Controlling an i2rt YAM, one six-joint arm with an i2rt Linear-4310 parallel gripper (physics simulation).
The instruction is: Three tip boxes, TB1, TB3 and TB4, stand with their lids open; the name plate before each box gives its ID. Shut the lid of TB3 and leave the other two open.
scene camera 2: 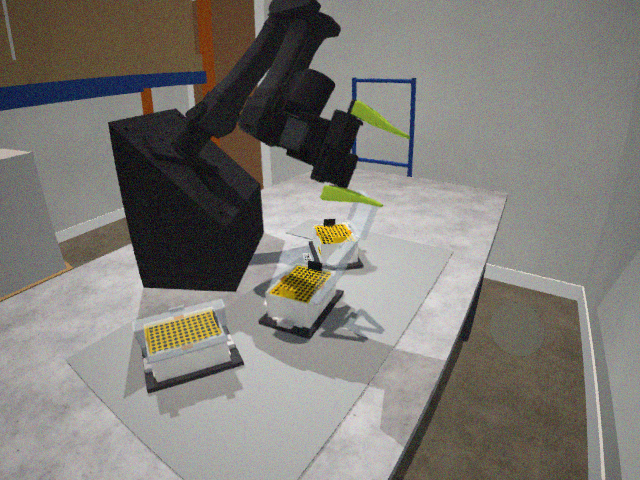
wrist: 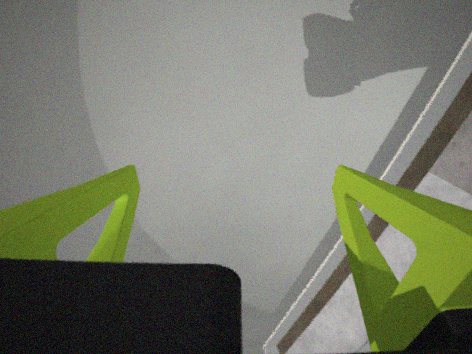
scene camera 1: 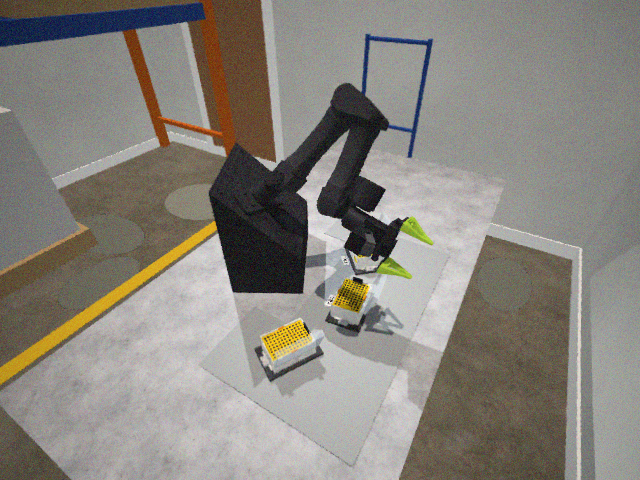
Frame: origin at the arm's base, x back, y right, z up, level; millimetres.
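Seen in the pictures: gripper, between the fingertips: [scene camera 2: 395, 171] [wrist: 236, 176] [scene camera 1: 422, 261]; arm's base, origin of its link: [scene camera 2: 181, 153] [scene camera 1: 258, 199].
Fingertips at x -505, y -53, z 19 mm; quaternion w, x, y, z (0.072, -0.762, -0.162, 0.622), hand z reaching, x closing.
Offsets run from my fingertips to a thing's top centre. "spot": to the spot under its first point. Level surfaces: height alone.
Three white tip boxes with yellow racks stand in a row: a near one [scene camera 1: 287, 341] [scene camera 2: 181, 331], a middle one @(dx +176, dy +8, dz -217 mm) [scene camera 1: 351, 295] [scene camera 2: 301, 284] and a far one @(dx +280, dy -201, dz -217 mm) [scene camera 2: 334, 234], partly hidden by the hand in scene view 1. Clear lids stand raised at the middle and far boxes; they overlap in scene view 2. The near box's clear lid is hard to make out. Small name plates show beside the middle box @(spot: dx +242, dy +30, dz -290 mm) [scene camera 1: 329, 300] and the far box @(spot: dx +322, dy -145, dz -290 mm) [scene camera 1: 344, 260] [scene camera 2: 307, 256], too small to read. My gripper [scene camera 1: 421, 260] [scene camera 2: 395, 171] [wrist: 236, 176] is open and empty, above and right of the far box.
The boxes stand on a grey mat @(dz -292 mm) [scene camera 1: 320, 413] [scene camera 2: 279, 413] on a pale marbled table @(dz -295 mm) [scene camera 1: 129, 372] [scene camera 2: 41, 392]. The black arm base [scene camera 1: 263, 248] [scene camera 2: 180, 222] stands left of the boxes. A blue frame [scene camera 1: 398, 39] [scene camera 2: 383, 80] stands behind the table. The wrist view shows the wall and skirting.
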